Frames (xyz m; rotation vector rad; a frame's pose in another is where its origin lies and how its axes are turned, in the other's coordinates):
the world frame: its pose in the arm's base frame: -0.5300 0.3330 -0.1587 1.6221 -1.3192 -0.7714
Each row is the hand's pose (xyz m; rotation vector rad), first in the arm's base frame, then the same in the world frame.
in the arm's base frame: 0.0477 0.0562 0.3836 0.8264 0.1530 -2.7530
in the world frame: 0.4419 0.2615 -0.6639 -1.1566 -1.0547 -1.3551
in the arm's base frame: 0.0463 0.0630 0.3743 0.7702 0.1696 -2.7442
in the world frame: 0.4344 0.2534 -0.6605 -1.2065 -1.0556 -1.3419
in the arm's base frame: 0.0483 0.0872 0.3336 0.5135 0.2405 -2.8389
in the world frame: 0.4089 0.2145 -0.6512 -1.3623 -1.1974 -1.3441
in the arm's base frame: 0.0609 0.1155 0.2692 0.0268 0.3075 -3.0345
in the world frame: 0.3805 0.1495 -0.6422 -1.5685 -1.5486 -1.3247
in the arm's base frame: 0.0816 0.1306 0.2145 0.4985 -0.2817 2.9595
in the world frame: 0.3675 0.0906 -0.6411 -1.6981 -2.0001 -1.2423
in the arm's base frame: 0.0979 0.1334 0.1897 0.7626 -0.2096 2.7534
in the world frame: 0.3672 0.0611 -0.6457 -1.7153 -2.3058 -1.1441
